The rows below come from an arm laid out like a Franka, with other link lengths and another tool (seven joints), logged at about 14 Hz.
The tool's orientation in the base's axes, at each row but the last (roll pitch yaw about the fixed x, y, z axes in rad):
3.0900, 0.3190, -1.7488
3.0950, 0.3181, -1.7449
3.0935, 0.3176, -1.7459
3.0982, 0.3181, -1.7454
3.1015, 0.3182, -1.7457
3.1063, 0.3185, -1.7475
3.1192, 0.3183, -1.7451
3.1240, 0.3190, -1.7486
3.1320, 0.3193, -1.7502
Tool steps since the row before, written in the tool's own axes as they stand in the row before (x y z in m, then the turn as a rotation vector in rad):
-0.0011, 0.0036, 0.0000, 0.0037, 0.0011, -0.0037
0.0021, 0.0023, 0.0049, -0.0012, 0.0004, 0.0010
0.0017, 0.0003, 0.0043, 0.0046, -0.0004, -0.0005
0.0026, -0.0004, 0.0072, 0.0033, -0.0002, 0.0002
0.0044, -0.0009, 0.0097, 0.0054, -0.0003, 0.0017
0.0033, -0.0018, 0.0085, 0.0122, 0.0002, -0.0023
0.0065, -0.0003, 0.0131, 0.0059, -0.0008, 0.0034
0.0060, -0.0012, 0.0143, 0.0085, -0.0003, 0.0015
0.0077, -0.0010, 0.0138, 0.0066, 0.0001, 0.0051
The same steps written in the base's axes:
-0.0034, 0.0016, 0.0005, -0.0017, -0.0045, 0.0024
-0.0026, -0.0001, -0.0052, -0.0002, 0.0015, -0.0006
-0.0005, -0.0002, -0.0046, -0.0004, -0.0045, -0.0010
0.0000, -0.0002, -0.0077, -0.0003, -0.0031, -0.0012
0.0003, -0.0012, -0.0106, -0.0006, -0.0046, -0.0033
0.0014, -0.0007, -0.0092, -0.0023, -0.0121, -0.0016
-0.0004, -0.0020, -0.0145, -0.0001, -0.0046, -0.0051
0.0007, -0.0014, -0.0155, -0.0011, -0.0075, -0.0041
0.0003, -0.0031, -0.0155, -0.0010, -0.0046, -0.0069

